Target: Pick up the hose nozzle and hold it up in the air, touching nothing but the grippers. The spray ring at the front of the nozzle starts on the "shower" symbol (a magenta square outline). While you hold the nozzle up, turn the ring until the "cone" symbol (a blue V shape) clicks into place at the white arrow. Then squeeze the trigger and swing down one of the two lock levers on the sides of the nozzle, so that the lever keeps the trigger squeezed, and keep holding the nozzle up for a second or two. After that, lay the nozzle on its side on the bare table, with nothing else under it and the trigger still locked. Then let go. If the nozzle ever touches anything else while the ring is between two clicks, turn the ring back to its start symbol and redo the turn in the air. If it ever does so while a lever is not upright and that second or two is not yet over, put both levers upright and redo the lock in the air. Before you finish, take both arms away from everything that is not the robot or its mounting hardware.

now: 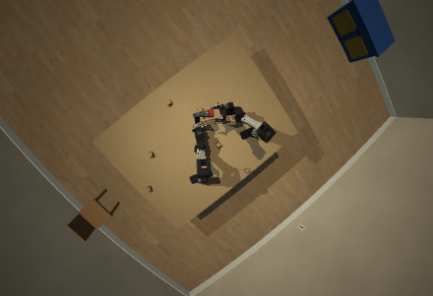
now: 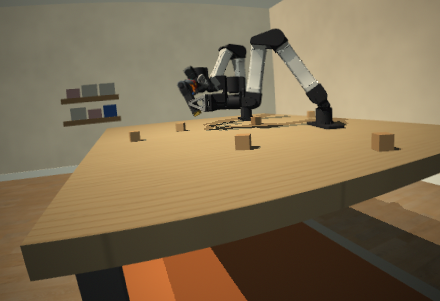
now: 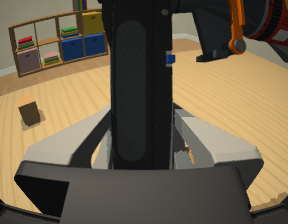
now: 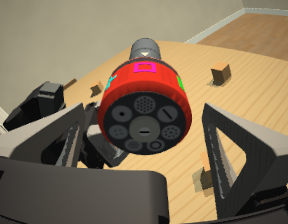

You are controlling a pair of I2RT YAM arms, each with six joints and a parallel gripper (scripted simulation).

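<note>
Right now my right hand is 10 mm to the right of the red spray ring and 10 mm short of it. Round my right hand: pale trigger (90 mm to the left, 60 mm below, 30 mm ahead).
My left hand is 20 mm to the left of the pale trigger and 20 mm below it. Also, from my left hand: red spray ring (30 mm behind, 100 mm to the right, 80 mm above).
</note>
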